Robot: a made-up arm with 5 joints.
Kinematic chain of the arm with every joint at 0, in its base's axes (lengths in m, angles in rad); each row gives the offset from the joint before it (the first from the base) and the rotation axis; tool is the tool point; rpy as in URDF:
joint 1: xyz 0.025 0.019 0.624 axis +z
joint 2: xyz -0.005 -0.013 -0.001 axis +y
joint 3: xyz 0.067 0 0.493 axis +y
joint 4: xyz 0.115 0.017 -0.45 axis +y
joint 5: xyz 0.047 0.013 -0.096 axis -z
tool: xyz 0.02 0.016 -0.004 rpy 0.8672 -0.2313 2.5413
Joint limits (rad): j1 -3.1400..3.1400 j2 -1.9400..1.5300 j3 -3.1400..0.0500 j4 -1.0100..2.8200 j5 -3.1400..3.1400
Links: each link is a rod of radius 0.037 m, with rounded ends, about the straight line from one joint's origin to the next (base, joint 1, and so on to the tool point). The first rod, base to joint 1, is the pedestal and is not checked.
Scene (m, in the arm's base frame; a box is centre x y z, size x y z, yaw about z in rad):
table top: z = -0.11
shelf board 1: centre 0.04 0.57 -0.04 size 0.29 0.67 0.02 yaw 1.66
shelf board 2: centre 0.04 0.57 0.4 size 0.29 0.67 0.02 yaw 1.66
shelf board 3: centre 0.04 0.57 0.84 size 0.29 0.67 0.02 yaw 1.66
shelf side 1: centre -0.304 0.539 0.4 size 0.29 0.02 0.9 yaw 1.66
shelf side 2: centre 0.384 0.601 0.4 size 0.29 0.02 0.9 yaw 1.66
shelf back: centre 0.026 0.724 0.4 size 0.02 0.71 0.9 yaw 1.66
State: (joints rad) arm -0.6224 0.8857 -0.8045 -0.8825 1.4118
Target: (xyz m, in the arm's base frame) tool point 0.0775 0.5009 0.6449
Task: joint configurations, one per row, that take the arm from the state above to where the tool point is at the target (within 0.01 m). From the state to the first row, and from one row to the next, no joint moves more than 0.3 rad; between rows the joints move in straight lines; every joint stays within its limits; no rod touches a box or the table.
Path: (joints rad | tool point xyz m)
1: -0.3755 0.7814 -0.6813 -0.9041 1.3961 | 0.5620 -0.1926 0.4449
2: -0.1287 0.6771 -0.5580 -0.9257 1.3803 | 0.5557 -0.0493 0.4836
3: 0.1182 0.5728 -0.4348 -0.9473 1.3646 | 0.5105 0.0774 0.5188
4: 0.3650 0.4685 -0.3116 -0.9689 1.3489 | 0.4350 0.1768 0.5500
5: 0.6385 0.4312 -0.3340 -0.9792 1.3419 | 0.3877 0.2897 0.5721
6: 0.9120 0.3938 -0.3565 -0.9894 1.3349 | 0.3084 0.3872 0.5954
7: 1.1855 0.3565 -0.3790 -0.9997 1.3279 | 0.2023 0.4601 0.6196
8: 1.4590 0.3192 -0.4015 -1.0100 1.3209 | 0.0775 0.5009 0.6449

